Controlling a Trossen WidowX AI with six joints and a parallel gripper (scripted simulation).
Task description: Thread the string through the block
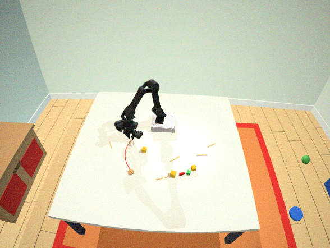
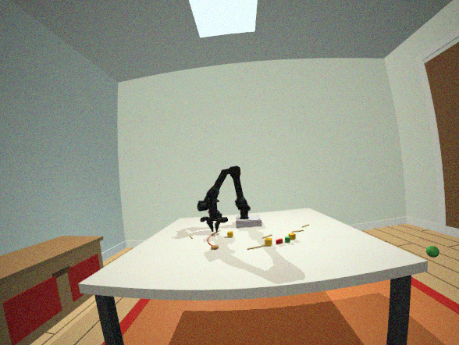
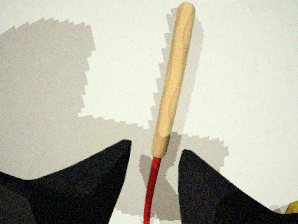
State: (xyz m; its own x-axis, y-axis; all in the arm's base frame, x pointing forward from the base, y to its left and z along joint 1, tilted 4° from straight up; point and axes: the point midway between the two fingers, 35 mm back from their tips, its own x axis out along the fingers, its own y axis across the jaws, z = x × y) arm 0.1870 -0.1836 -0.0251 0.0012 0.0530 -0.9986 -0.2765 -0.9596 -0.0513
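Now: gripper tip 20 mm past the thin wooden stick and 10 mm to the right of it. Also, from my gripper tip: red block 250 mm ahead, 400 mm to the left; yellow block 90 mm ahead, 120 mm to the left, 10 mm above; round wooden button 290 mm ahead, 70 mm to the left.
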